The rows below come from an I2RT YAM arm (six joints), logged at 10 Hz.
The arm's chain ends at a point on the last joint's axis. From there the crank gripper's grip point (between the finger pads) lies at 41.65 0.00 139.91 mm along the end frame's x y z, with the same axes.
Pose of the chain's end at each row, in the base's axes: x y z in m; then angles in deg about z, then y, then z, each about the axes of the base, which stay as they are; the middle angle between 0 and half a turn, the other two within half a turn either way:
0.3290, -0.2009, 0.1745, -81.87, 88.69, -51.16
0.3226, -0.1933, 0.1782, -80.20, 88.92, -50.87
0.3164, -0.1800, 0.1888, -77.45, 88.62, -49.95
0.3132, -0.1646, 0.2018, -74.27, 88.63, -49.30
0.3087, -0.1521, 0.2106, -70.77, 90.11, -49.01
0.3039, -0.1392, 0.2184, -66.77, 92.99, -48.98
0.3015, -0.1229, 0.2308, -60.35, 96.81, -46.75
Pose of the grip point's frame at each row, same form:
0.3847, -0.3358, 0.1718, -81.87, 88.69, -51.16
0.3791, -0.3278, 0.1737, -80.20, 88.92, -50.87
0.3754, -0.3134, 0.1831, -77.45, 88.62, -49.95
0.3742, -0.2970, 0.1939, -74.27, 88.63, -49.30
0.3708, -0.2835, 0.1966, -70.77, 90.11, -49.01
0.3662, -0.2691, 0.1947, -66.77, 92.99, -48.98
0.3686, -0.2471, 0.1938, -60.35, 96.81, -46.75

